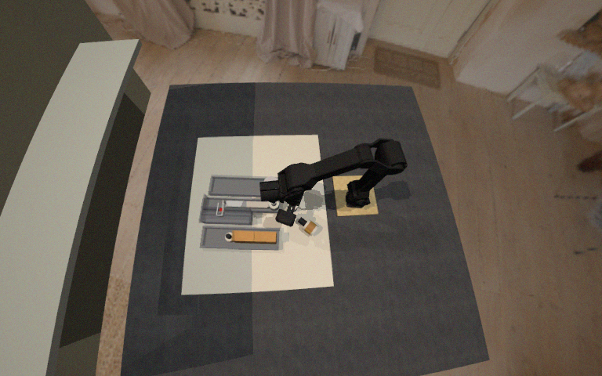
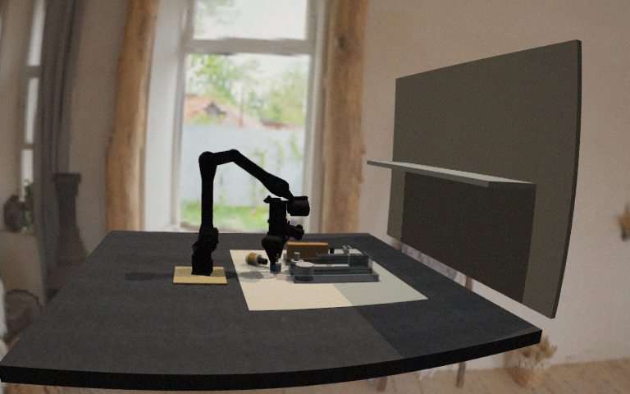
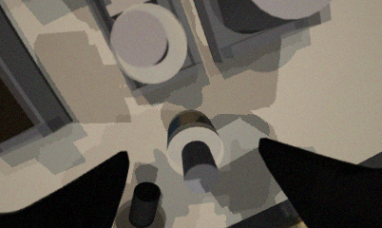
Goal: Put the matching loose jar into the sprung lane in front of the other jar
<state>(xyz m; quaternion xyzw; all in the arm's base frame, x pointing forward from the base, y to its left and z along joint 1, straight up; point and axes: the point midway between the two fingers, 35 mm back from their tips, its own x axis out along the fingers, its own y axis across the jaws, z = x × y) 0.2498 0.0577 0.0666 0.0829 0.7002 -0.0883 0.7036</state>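
Right now the sprung lane is 21 cm ahead of my gripper tip, 4 cm to the left of it and 2 cm below it. From my gripper tip the other things lie so: red mark (25 cm ahead, 6 cm to the left, 3 cm above); wall shelf (58 cm ahead, 33 cm above, 7 cm to the left).
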